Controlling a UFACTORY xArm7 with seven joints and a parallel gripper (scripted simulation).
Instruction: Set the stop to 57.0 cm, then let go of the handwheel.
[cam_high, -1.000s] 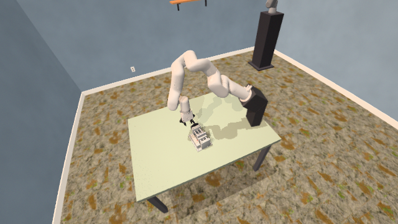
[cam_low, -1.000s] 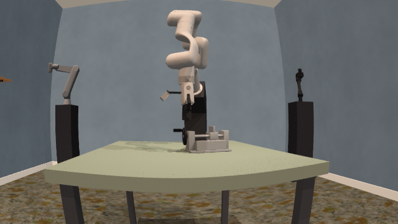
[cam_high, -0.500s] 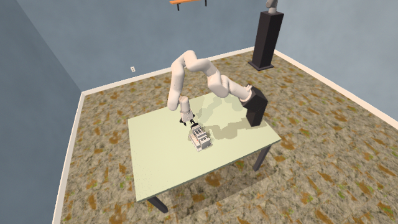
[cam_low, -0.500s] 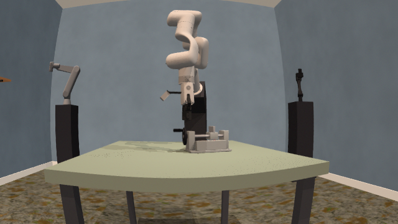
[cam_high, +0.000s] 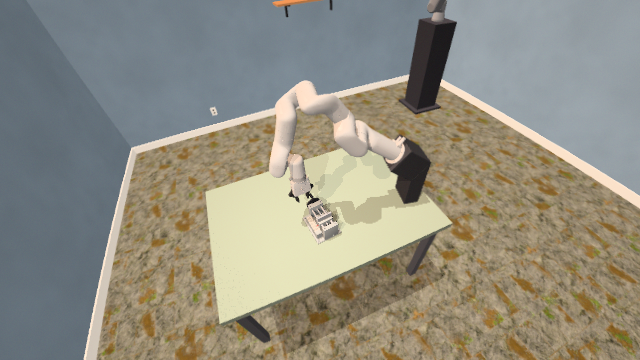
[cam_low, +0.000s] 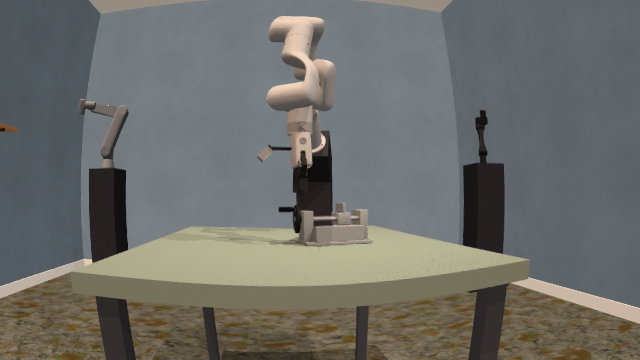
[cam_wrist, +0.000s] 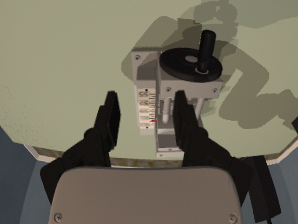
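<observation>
The black handwheel is 60 mm behind my hand, 30 mm to the right of it and 80 mm below it. Round my hand: grey stop block 70 mm behind, 130 mm to the left, 80 mm below.
</observation>
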